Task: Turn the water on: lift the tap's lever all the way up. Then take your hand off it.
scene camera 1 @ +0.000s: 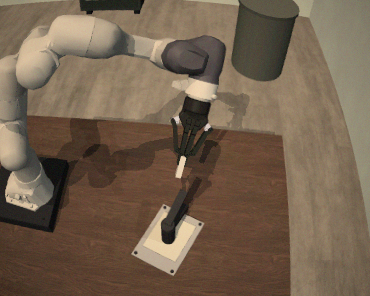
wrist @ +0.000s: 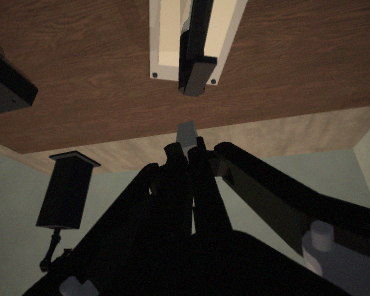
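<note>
The black tap (scene camera 1: 168, 233) stands on a pale plate (scene camera 1: 154, 264) (wrist: 154, 47) with dark screws at its corners. Its long dark lever (scene camera 1: 175, 206) (wrist: 201, 27) reaches from the top of the post towards the gripper's side; its exact tilt is hard to tell. In the wrist view a second dark part shows close beside and below the lever, partly hidden by it. My gripper (scene camera 1: 180, 167) (wrist: 189, 134) is shut and empty, its pale fingertips together. They are beyond the lever's free end, with a visible gap between them and not touching it.
The tap's plate lies on the brown wooden table (scene camera 1: 240, 240) (wrist: 80, 85). The robot's black base plate (scene camera 1: 59, 182) is at the table's left. A grey-green bin (scene camera 1: 264, 42) stands on the floor beyond the table's far edge. A dark box-shaped object (wrist: 67, 192) shows at the wrist view's left.
</note>
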